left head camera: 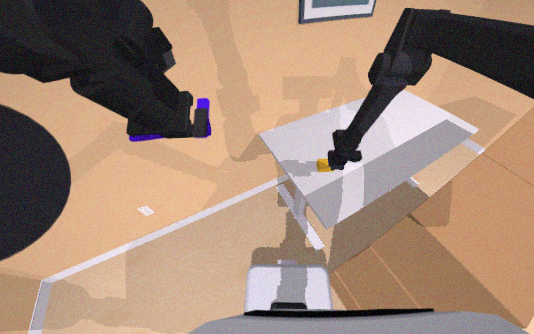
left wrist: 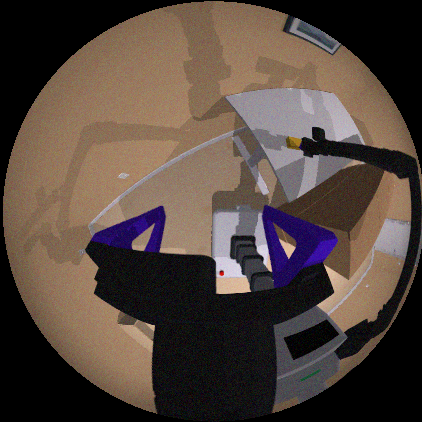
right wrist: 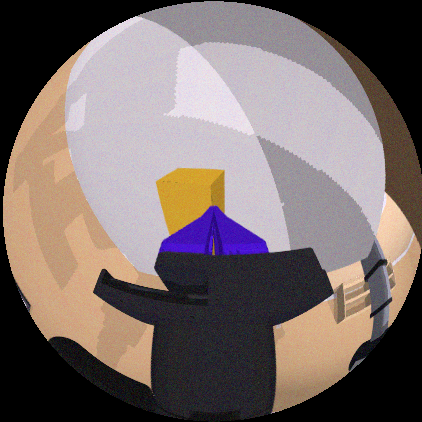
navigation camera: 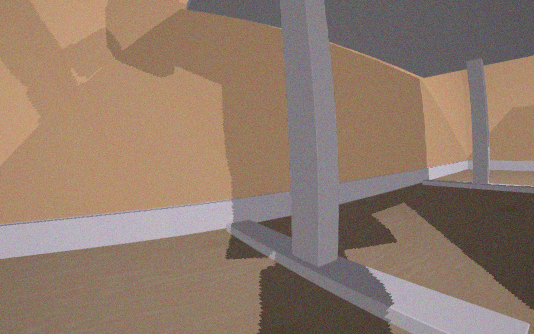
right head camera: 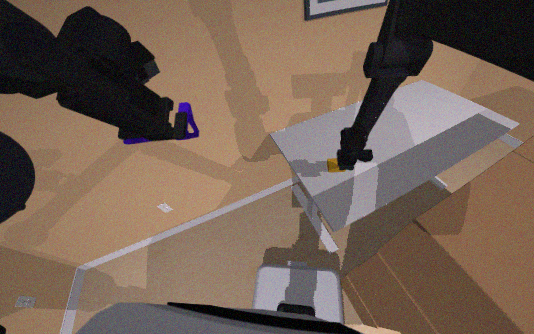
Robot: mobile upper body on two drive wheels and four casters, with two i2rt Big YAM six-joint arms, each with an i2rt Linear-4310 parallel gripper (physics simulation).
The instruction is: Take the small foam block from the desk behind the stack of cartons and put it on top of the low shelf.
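Frame: origin at the left arm's base, x ahead, y left, z up, level; metres.
Where they show: left gripper, fingertip midpoint: (left head camera: 187, 133) (left wrist: 213, 210) (right head camera: 178, 135); right gripper, fingertip midpoint: (left head camera: 331, 166) (left wrist: 299, 147) (right wrist: 213, 211) (right head camera: 341, 166).
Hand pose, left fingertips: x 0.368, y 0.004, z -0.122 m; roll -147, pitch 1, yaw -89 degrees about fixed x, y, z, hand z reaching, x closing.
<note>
After its pixels a point has its place.
The small yellow foam block (left head camera: 323, 165) @(x 0.720, y -0.421, z -0.645 m) (right head camera: 333, 165) @(x 0.719, y -0.421, z -0.645 m) (left wrist: 293, 143) @(x 0.724, y -0.424, z -0.645 m) (right wrist: 187, 200) @(x 0.735, y -0.469, z -0.645 m) rests on the white desk (left head camera: 405, 112) @(x 1.309, y -1.217, z -0.690 m) (right head camera: 440, 112) @(x 1.239, y -1.264, z -0.690 m) (left wrist: 265, 110) @(x 0.967, y -0.294, z -0.690 m) (right wrist: 125, 125) @(x 0.870, y -0.559, z -0.690 m). My right gripper (left head camera: 336, 166) @(x 0.710, y -0.463, z -0.644 m) (right head camera: 346, 166) @(x 0.710, y -0.463, z -0.644 m) (left wrist: 299, 147) @(x 0.710, y -0.463, z -0.644 m) (right wrist: 213, 211) @(x 0.710, y -0.463, z -0.644 m) is shut with its fingertips together, empty, right at the block; in the right wrist view the fingers cover the block's lower part. My left gripper (left head camera: 170, 135) (right head camera: 160, 139) (left wrist: 213, 210) @(x 0.368, y 0.004, z -0.122 m) is open and empty, off to the left, away from the desk. Brown cartons (left head camera: 480, 215) @(x 0.267, y -0.721, z -0.330 m) (right head camera: 495, 200) @(x 0.328, y -0.741, z -0.330 m) (left wrist: 320, 205) @(x 0.382, y -0.712, z -0.756 m) stand beside the desk. I cannot make out the low shelf for certain.
A grey desk leg (navigation camera: 312, 150) @(x 0.753, y -0.330, z -1.180 m) stands on a long foot close in front of the navigation camera. A framed picture (left head camera: 337, 16) @(x 1.318, y -0.526, z -0.062 m) (left wrist: 311, 39) hangs on the wall. A dark round thing (left head camera: 30, 180) shows at the left edge.
</note>
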